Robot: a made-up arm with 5 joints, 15 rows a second.
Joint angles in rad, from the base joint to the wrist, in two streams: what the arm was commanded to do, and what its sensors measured. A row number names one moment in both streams.
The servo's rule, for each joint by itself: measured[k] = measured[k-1] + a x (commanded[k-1-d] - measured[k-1]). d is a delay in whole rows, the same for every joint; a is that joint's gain. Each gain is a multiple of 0.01, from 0.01 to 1. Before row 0 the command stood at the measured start. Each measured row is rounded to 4 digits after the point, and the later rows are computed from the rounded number. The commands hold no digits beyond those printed.
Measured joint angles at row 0:
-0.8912 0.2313 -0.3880 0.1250 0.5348
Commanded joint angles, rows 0 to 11:
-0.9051 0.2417 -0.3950 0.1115 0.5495
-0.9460 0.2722 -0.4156 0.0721 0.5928
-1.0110 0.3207 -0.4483 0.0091 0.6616
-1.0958 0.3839 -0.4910 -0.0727 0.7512
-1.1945 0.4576 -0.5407 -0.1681 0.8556
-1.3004 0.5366 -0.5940 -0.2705 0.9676
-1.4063 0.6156 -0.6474 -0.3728 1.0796
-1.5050 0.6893 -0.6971 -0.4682 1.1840
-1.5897 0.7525 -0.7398 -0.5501 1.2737
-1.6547 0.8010 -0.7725 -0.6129 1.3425
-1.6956 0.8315 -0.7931 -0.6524 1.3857
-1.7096 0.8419 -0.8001 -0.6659 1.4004
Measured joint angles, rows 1 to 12:
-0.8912 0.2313 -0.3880 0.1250 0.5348
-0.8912 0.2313 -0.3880 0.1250 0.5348
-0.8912 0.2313 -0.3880 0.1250 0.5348
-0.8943 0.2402 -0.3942 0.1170 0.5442
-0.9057 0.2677 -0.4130 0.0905 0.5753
-0.9289 0.3133 -0.4441 0.0425 0.6305
-0.9656 0.3740 -0.4854 -0.0255 0.7077
-1.0160 0.4459 -0.5341 -0.1096 0.8024
-1.0786 0.5239 -0.5868 -0.2045 0.9081
-1.1507 0.6028 -0.6401 -0.3038 1.0179
-1.2286 0.6772 -0.6903 -0.4008 1.1242
-1.3080 0.7420 -0.7339 -0.4889 1.2199
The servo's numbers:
d 3
a 0.22 0.86 0.88 0.59 0.64

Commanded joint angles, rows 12 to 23:
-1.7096 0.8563 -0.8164 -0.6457 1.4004
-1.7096 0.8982 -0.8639 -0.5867 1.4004
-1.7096 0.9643 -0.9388 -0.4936 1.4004
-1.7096 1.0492 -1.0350 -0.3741 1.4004
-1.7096 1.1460 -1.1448 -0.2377 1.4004
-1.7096 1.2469 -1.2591 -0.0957 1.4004
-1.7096 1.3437 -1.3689 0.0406 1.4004
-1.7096 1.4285 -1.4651 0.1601 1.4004
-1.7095 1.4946 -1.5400 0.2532 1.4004
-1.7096 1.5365 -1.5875 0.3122 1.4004
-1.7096 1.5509 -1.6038 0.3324 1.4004
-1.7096 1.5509 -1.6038 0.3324 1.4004
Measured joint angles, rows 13 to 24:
-1.3843 0.7927 -0.7679 -0.5621 1.2984
-1.4528 0.8261 -0.7901 -0.6154 1.3543
-1.5093 0.8397 -0.7989 -0.6452 1.3838
-1.5534 0.8540 -0.8143 -0.6455 1.3944
-1.5878 0.8920 -0.8579 -0.6108 1.3982
-1.6146 0.9542 -0.9291 -0.5417 1.3996
-1.6355 1.0359 -1.0223 -0.4428 1.4001
-1.6518 1.1306 -1.1301 -0.3218 1.4003
-1.6645 1.2306 -1.2436 -0.1884 1.4004
-1.6744 1.3279 -1.3539 -0.0533 1.4004
-1.6821 1.4144 -1.4518 0.0726 1.4004
-1.6881 1.4834 -1.5294 0.1792 1.4004

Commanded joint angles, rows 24 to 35:
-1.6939 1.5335 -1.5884 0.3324 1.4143
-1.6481 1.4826 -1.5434 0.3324 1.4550
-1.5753 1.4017 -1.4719 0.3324 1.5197
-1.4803 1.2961 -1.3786 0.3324 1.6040
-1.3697 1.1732 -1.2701 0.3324 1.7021
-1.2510 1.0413 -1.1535 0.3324 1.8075
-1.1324 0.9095 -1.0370 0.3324 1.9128
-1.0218 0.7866 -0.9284 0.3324 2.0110
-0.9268 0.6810 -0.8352 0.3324 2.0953
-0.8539 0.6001 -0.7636 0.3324 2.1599
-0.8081 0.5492 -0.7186 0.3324 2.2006
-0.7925 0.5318 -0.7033 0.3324 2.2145
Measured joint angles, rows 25 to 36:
-1.6928 1.5291 -1.5805 0.2577 1.4004
-1.6965 1.5478 -1.6010 0.3018 1.4004
-1.6994 1.5505 -1.6035 0.3199 1.4004
-1.6982 1.5359 -1.5902 0.3273 1.4093
-1.6872 1.4901 -1.5490 0.3303 1.4385
-1.6626 1.4141 -1.4812 0.3315 1.4905
-1.6225 1.3126 -1.3909 0.3320 1.5631
-1.5669 1.1927 -1.2846 0.3322 1.6521
-1.4974 1.0625 -1.1692 0.3323 1.7516
-1.4171 0.9309 -1.0529 0.3324 1.8548
-1.3301 0.8068 -0.9433 0.3324 1.9548
-1.2414 0.6986 -0.8482 0.3324 2.0447

